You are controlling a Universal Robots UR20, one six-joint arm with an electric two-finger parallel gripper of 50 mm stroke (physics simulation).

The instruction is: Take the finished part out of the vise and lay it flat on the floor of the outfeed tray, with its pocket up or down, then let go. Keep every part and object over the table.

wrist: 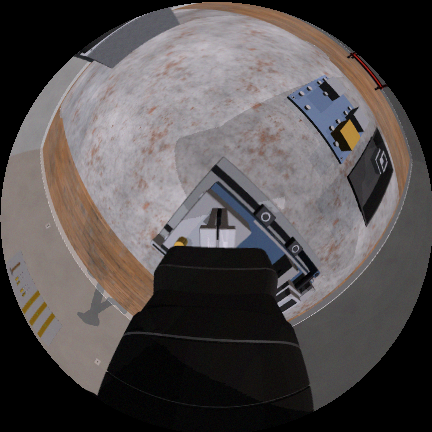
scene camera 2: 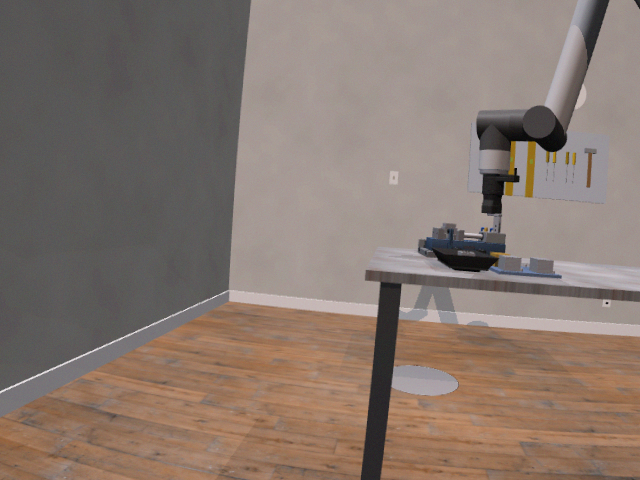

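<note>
The blue and grey vise stands on the table. My gripper points down over it, close to its right-hand grey jaw block in the scene view. The two fingers are shut against each other, and no part shows between them. Pale grey surfaces lie below the fingers in the wrist view. I cannot tell the finished part apart from the vise there, and the fingers and gripper body hide some of that area. The black tray with sloped walls stands in front of the vise in the scene view.
A blue fixture plate lies beside the black tray, with grey blocks and a yellow block on or beside it. A dark grey panel is at the table's upper-left edge in the wrist view.
</note>
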